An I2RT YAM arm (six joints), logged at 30 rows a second.
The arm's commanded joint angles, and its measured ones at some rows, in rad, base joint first. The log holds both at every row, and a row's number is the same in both.
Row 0, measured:
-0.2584, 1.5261, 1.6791, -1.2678, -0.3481, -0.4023
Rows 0 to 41, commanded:
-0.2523, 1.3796, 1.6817, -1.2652, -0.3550, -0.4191
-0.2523, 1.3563, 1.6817, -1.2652, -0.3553, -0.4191
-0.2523, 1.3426, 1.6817, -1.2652, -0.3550, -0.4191
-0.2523, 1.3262, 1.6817, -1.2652, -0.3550, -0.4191
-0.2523, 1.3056, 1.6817, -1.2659, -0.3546, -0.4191
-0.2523, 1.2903, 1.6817, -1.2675, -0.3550, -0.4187
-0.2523, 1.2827, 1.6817, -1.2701, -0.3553, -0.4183
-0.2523, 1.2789, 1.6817, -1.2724, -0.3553, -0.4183
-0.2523, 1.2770, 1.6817, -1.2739, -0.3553, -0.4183
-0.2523, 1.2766, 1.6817, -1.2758, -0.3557, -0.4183
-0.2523, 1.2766, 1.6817, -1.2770, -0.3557, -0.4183
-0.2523, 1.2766, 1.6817, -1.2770, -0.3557, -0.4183
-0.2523, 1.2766, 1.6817, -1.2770, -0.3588, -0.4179
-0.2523, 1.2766, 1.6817, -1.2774, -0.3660, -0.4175
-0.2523, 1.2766, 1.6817, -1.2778, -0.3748, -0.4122
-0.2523, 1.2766, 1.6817, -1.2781, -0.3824, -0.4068
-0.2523, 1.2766, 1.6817, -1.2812, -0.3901, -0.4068
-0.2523, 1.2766, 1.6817, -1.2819, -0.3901, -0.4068
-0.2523, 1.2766, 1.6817, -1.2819, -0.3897, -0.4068
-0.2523, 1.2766, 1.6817, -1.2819, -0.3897, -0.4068
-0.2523, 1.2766, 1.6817, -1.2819, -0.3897, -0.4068
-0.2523, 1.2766, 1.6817, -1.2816, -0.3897, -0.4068
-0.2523, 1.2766, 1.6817, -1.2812, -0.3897, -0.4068
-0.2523, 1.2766, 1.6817, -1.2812, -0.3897, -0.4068
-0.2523, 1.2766, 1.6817, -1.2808, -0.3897, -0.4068
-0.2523, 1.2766, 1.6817, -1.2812, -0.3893, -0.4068
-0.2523, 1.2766, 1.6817, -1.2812, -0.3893, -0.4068
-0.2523, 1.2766, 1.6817, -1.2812, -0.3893, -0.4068
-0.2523, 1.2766, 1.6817, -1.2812, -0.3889, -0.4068
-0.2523, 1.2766, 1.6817, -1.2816, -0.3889, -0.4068
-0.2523, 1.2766, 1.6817, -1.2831, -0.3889, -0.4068
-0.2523, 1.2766, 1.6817, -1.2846, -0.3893, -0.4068
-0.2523, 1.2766, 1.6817, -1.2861, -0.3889, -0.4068
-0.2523, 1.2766, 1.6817, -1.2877, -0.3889, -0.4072
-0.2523, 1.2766, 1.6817, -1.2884, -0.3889, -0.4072
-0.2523, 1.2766, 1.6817, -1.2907, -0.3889, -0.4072
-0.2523, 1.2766, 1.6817, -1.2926, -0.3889, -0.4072
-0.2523, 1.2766, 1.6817, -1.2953, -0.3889, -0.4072
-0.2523, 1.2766, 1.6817, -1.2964, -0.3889, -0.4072
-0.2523, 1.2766, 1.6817, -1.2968, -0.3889, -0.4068
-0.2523, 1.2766, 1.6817, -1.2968, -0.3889, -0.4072
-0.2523, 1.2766, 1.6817, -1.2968, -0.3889, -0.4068
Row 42, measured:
-0.2584, 1.2861, 1.6791, -1.2976, -0.3714, -0.4091
